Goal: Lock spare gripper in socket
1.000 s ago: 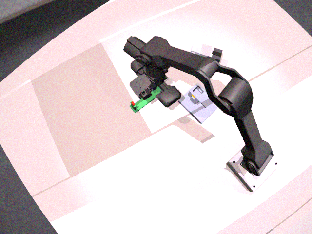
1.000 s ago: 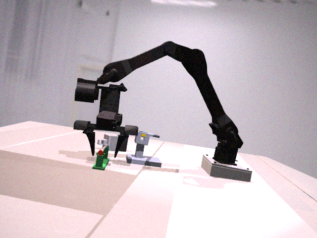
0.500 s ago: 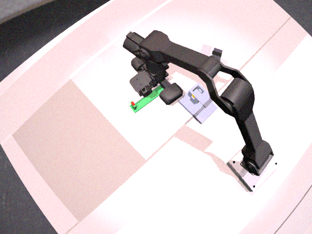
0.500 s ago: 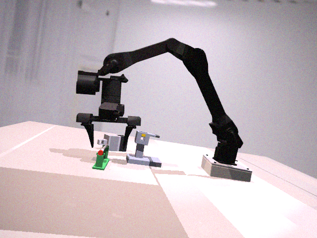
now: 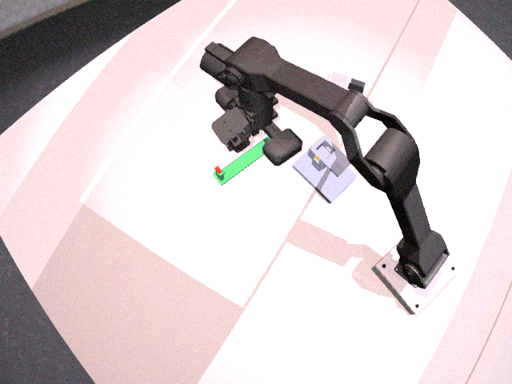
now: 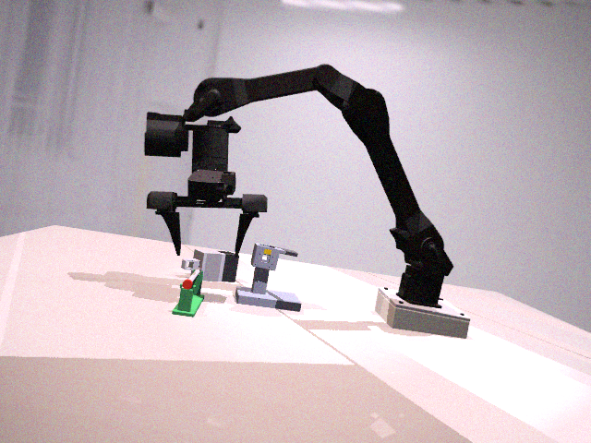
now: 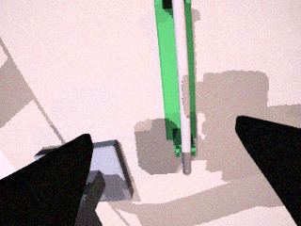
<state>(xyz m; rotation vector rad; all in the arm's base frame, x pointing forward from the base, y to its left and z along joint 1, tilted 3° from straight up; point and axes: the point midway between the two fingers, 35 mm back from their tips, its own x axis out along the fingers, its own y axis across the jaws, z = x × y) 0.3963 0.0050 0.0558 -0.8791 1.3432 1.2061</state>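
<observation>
Right now the spare gripper is 40 mm behind my gripper tip, 230 mm to the right of it and 50 mm below it. Round my gripper tip: green rack 20 mm ahead, 20 mm to the left, 50 mm below; grey mount 120 mm behind, 60 mm to the right, 30 mm below.
</observation>
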